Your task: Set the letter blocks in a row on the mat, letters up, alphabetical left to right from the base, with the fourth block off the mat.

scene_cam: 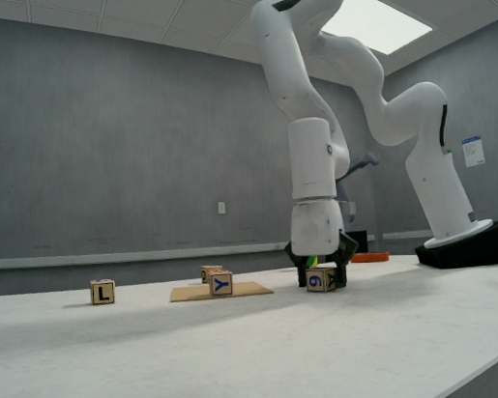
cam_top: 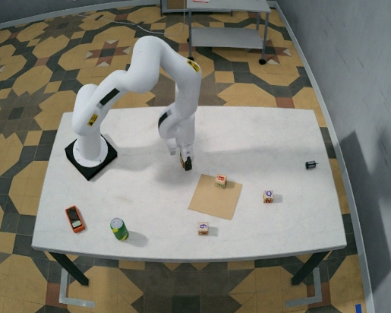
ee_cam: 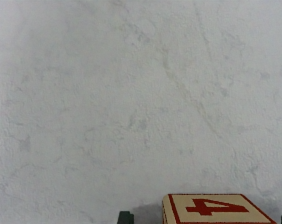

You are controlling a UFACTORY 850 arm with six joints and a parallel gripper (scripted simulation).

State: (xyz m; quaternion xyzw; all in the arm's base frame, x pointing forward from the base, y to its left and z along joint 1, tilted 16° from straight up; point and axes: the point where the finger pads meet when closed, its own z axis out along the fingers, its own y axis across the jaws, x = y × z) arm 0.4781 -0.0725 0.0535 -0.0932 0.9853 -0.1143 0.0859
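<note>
Right now the J block is right at my hand. The rest, counted from my hand: tan mat (20 cm to the right, 11 cm ahead, 2 cm below); Q block (35 cm ahead, 25 cm to the right); green can (36 cm to the right, 33 cm behind, 4 cm above).
</note>
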